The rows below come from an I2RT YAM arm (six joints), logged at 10 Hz.
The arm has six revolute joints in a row. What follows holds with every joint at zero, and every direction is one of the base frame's.
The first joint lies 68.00 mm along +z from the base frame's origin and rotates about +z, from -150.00 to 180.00 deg.
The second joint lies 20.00 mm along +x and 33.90 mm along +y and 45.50 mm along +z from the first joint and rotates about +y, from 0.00 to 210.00 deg.
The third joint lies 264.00 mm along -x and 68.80 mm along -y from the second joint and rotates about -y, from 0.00 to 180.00 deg.
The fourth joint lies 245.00 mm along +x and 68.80 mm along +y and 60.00 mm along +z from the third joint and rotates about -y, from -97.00 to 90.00 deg.
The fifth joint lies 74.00 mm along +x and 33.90 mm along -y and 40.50 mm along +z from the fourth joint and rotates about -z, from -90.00 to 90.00 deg.
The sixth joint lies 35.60 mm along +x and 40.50 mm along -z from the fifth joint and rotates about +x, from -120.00 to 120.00 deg.
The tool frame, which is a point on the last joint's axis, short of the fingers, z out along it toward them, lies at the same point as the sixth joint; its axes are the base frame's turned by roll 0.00, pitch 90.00 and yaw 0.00 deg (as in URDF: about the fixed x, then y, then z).
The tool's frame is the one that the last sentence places.
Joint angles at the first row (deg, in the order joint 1, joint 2, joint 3, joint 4, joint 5, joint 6):
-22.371, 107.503, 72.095, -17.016, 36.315, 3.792
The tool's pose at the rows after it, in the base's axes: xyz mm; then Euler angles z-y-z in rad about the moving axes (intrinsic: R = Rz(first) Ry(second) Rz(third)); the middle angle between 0 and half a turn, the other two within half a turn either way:
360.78 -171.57 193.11 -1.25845 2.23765 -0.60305
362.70 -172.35 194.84 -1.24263 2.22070 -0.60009
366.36 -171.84 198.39 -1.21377 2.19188 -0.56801
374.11 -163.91 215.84 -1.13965 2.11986 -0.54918
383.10 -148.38 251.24 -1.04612 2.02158 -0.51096
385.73 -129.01 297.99 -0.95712 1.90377 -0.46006
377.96 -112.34 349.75 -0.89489 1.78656 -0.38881
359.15 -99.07 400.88 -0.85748 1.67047 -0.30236
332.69 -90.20 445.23 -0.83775 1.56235 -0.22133
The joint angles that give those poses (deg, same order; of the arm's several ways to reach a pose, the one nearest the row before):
-22.371, 107.503, 72.117, -15.224, 36.840, 1.584
-22.371, 107.504, 72.118, -13.716, 36.818, 0.295
-22.108, 107.416, 72.138, -11.332, 36.796, -0.185
-20.666, 105.952, 72.577, -7.312, 36.818, -4.207
-18.195, 103.176, 74.828, -4.623, 36.818, -8.032
-15.486, 99.306, 77.756, -2.547, 36.817, -11.355
-13.453, 94.935, 81.318, -1.891, 36.796, -12.842
-12.142, 90.128, 84.599, -1.608, 36.774, -13.037
-11.661, 85.297, 87.068, -1.170, 36.337, -13.037

